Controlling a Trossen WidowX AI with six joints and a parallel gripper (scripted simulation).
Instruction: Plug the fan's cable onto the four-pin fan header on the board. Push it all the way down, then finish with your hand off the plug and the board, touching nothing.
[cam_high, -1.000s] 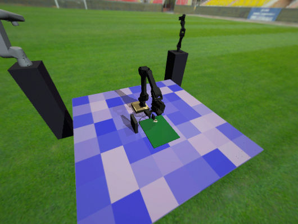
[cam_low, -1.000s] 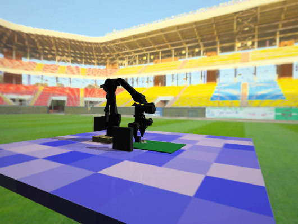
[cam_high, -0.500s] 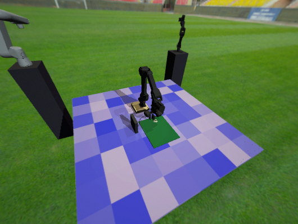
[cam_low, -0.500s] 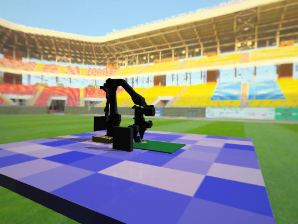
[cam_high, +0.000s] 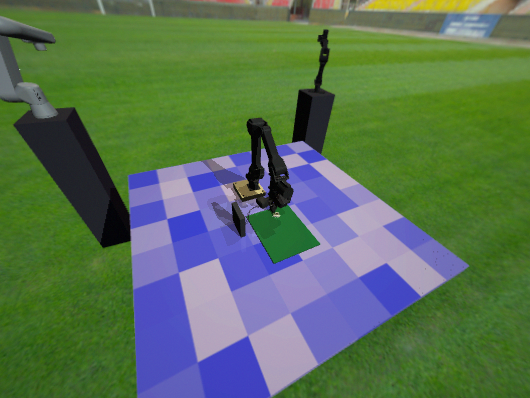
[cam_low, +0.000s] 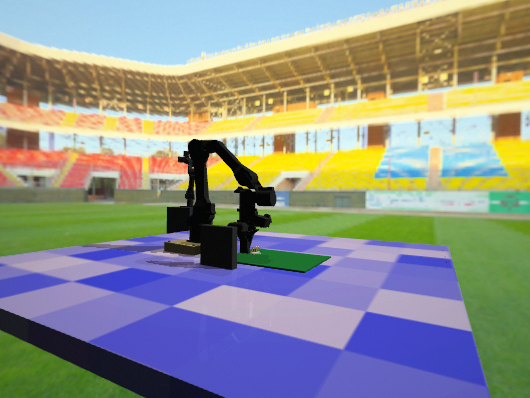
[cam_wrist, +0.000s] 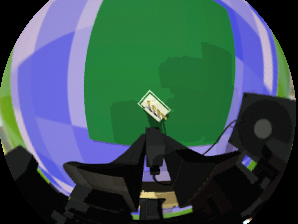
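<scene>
My gripper tip is now 3 cm short of the pale header and 2 cm above it. Also, from my gripper tip: black fan (20 cm to the right, 4 cm ahead, 4 cm above); then green board (13 cm ahead, 3 cm below, 1 cm to the right); then black plug (1 cm behind, 1 cm above).
</scene>
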